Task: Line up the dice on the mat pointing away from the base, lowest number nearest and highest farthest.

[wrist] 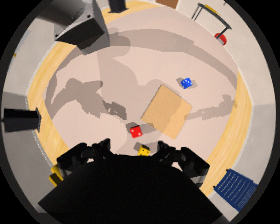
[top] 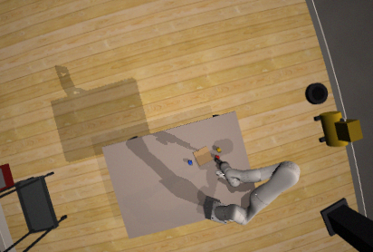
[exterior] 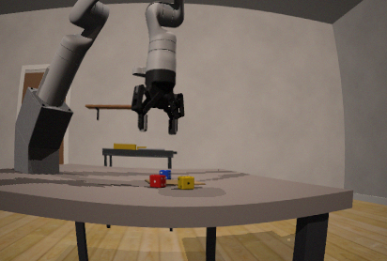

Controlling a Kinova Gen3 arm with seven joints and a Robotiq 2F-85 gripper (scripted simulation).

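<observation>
The red die is 120 mm below my hand. Also, from my hand: yellow die (120 mm below, 60 mm ahead, 40 mm to the right); tan mat (130 mm below, 110 mm to the left, 60 mm ahead); blue die (240 mm to the left, 120 mm below, 70 mm ahead).
</observation>
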